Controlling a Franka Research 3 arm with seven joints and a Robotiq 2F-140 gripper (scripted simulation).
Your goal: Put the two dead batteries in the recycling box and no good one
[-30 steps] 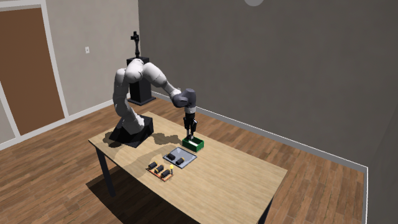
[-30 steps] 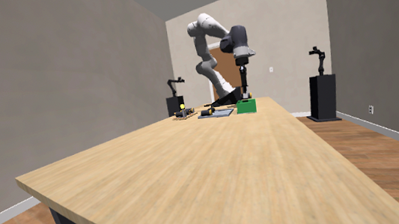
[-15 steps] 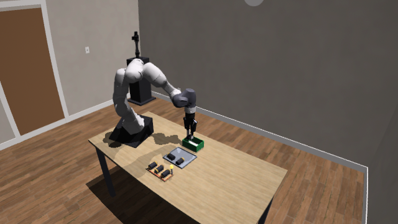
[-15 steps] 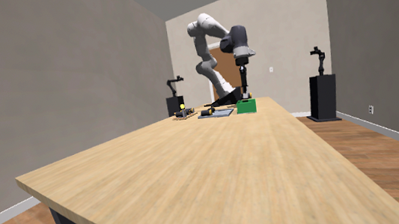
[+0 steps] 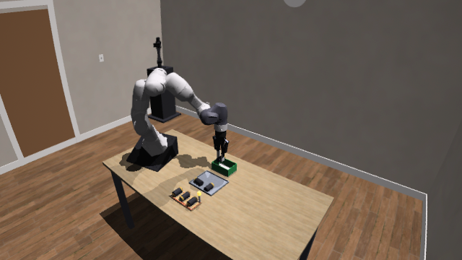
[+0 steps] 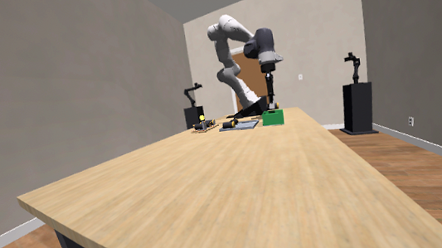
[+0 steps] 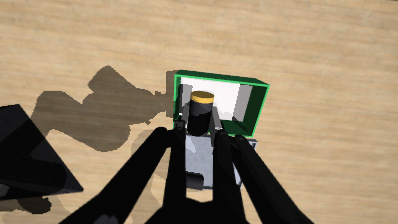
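The green recycling box lies 30 mm ahead of my hand and 90 mm below it. From my hand the other things lie so: bulb (110 mm ahead, 370 mm to the right, 30 mm below); then grey tray (30 mm ahead, 180 mm to the right, 100 mm below).
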